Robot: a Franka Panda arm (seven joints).
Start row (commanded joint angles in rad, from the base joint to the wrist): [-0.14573, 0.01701, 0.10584, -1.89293, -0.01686, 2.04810, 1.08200]
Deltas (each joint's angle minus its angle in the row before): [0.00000, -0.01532, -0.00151, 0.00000, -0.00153, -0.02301, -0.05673]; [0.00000, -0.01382, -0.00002, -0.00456, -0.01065, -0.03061, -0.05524]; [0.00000, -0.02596, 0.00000, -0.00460, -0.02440, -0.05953, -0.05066]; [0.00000, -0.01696, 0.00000, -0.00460, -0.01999, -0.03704, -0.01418]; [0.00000, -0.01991, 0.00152, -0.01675, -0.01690, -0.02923, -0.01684]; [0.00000, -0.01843, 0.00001, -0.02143, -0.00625, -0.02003, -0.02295]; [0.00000, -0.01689, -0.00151, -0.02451, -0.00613, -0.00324, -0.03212]
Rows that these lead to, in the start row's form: [-0.14573, 0.00169, 0.10433, -1.89293, -0.01839, 2.02509, 1.02527]; [-0.14573, -0.01213, 0.10431, -1.89749, -0.02904, 1.99448, 0.97003]; [-0.14573, -0.03809, 0.10431, -1.90209, -0.05344, 1.93495, 0.91937]; [-0.14573, -0.05505, 0.10431, -1.90669, -0.07343, 1.89791, 0.90519]; [-0.14573, -0.07496, 0.10583, -1.92344, -0.09033, 1.86868, 0.88835]; [-0.14573, -0.09339, 0.10584, -1.94487, -0.09658, 1.84865, 0.86540]; [-0.14573, -0.11028, 0.10433, -1.96938, -0.10271, 1.84541, 0.83328]
